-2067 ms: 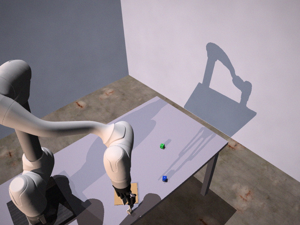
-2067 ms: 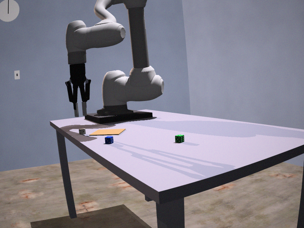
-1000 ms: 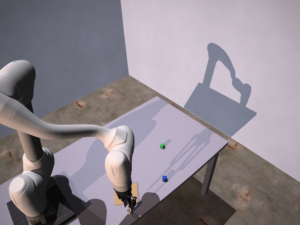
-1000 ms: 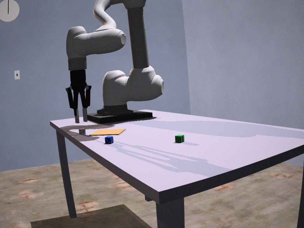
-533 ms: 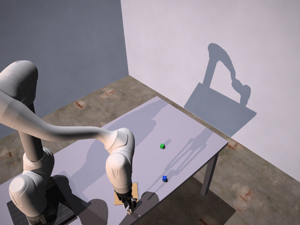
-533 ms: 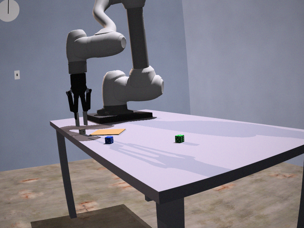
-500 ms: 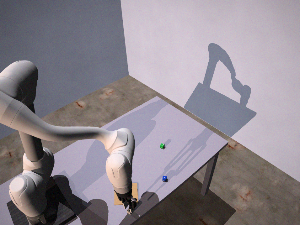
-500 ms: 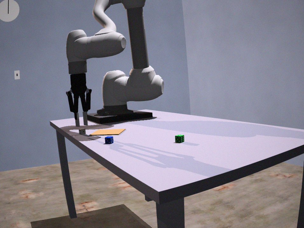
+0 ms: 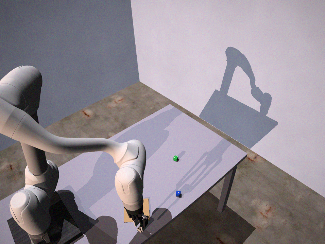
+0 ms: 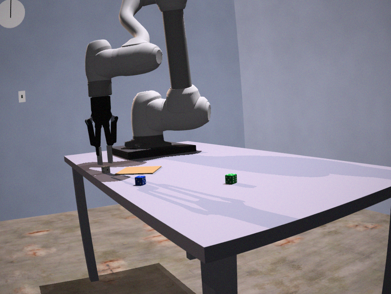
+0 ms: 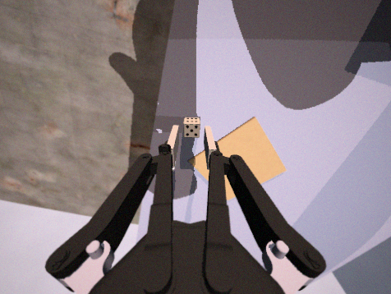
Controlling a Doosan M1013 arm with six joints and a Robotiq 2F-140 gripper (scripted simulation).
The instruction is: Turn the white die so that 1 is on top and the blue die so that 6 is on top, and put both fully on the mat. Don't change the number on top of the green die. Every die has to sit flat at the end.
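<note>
My hand is 50 mm above the white die. The rest, counted from my hand: green die 470 mm ahead, 230 mm to the left, 50 mm below; tan mat 60 mm ahead, 110 mm to the left, 60 mm below; blue die 300 mm ahead, 30 mm to the left, 50 mm below.
</note>
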